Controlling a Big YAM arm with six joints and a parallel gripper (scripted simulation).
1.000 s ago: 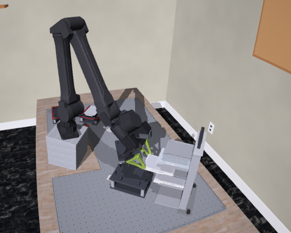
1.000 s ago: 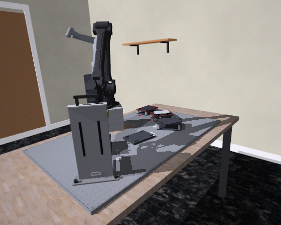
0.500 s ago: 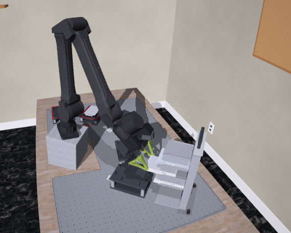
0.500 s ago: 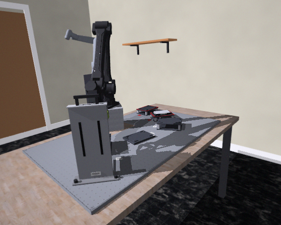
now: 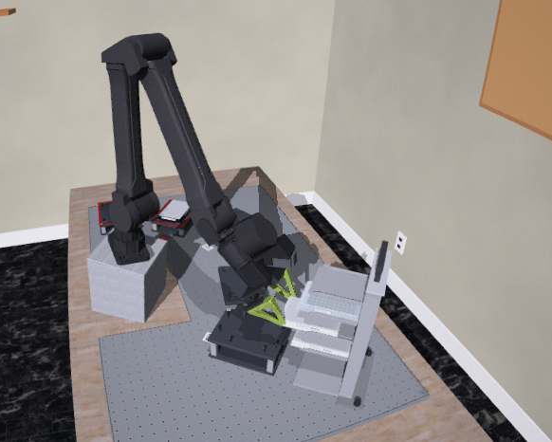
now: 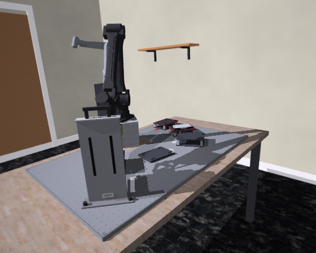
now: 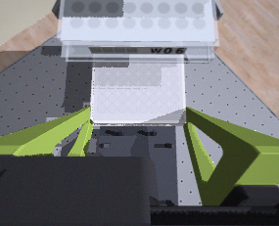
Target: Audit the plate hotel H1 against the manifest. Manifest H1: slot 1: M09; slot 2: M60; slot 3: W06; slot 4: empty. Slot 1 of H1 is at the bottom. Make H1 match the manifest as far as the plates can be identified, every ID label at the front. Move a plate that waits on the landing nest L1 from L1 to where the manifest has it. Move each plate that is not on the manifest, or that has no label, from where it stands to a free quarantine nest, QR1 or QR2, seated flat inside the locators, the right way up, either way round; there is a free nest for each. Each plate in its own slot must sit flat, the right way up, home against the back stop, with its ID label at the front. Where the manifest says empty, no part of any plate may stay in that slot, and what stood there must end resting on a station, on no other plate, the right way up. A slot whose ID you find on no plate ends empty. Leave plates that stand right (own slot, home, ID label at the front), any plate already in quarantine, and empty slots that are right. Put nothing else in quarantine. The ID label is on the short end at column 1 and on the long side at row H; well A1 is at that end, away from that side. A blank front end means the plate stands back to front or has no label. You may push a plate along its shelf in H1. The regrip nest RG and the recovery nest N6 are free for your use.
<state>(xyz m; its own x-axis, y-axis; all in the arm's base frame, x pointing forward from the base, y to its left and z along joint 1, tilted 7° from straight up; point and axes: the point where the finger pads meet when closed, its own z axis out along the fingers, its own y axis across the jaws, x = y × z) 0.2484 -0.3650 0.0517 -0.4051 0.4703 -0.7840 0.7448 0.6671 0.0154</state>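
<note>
My hand is 70 mm to the left of the clear plate, 60 mm short of it and 50 mm below it. From my hand the other things lie so: hotel back panel 130 mm to the right, 110 mm ahead, 10 mm below; then h1 tag 160 mm below, 100 mm ahead, 40 mm to the left.
</note>
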